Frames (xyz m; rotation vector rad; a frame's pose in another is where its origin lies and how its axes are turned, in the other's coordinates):
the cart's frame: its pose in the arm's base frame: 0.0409 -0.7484 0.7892 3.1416 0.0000 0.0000
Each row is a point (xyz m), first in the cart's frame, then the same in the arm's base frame.
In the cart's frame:
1: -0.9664 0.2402 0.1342
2: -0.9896 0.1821 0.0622
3: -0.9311 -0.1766 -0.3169
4: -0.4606 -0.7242 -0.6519
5: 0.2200 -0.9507 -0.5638
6: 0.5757 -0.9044 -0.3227
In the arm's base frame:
1: -0.9255 -0.9886 0.6550
2: -0.9487 -0.9305 0.7270
3: -0.8902 -0.5718 1.1061
4: -0.4197 -0.0242 1.4411
5: 0.2609 0.2023 1.3530
6: 0.6166 0.1560 1.1119

